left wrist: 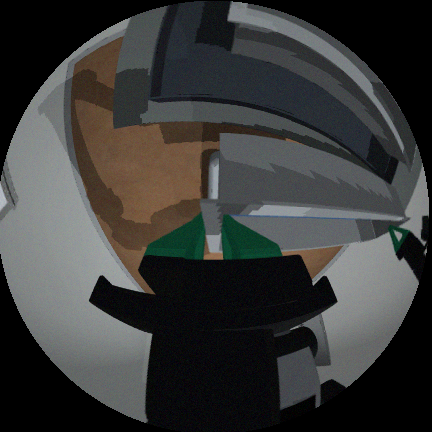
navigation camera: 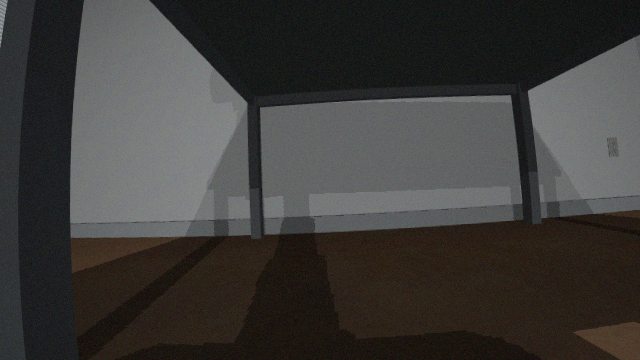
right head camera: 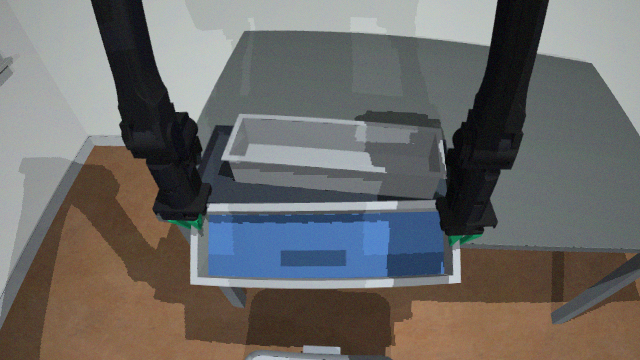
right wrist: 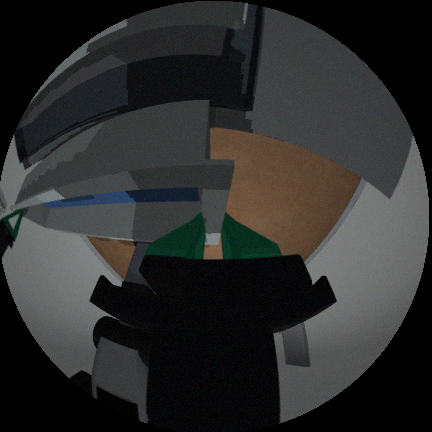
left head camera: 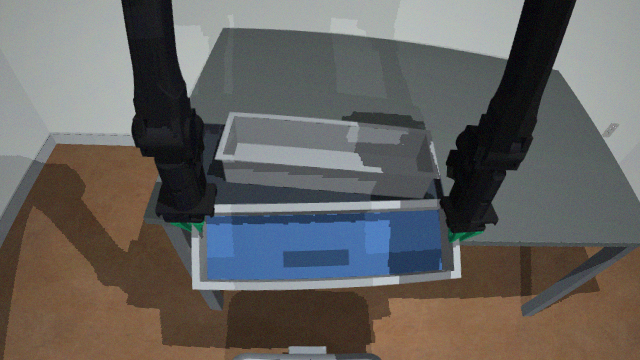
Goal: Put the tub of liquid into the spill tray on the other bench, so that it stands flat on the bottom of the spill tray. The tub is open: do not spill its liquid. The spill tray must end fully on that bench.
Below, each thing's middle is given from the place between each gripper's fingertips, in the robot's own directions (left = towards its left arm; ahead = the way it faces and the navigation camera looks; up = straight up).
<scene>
I see my right gripper 27 cm to the right of the blue liquid (left head camera: 316,258) and 8 cm above it.
Right now my left hand is 10 mm past the blue liquid, 230 mm to the left of it and 80 mm above it.
</scene>
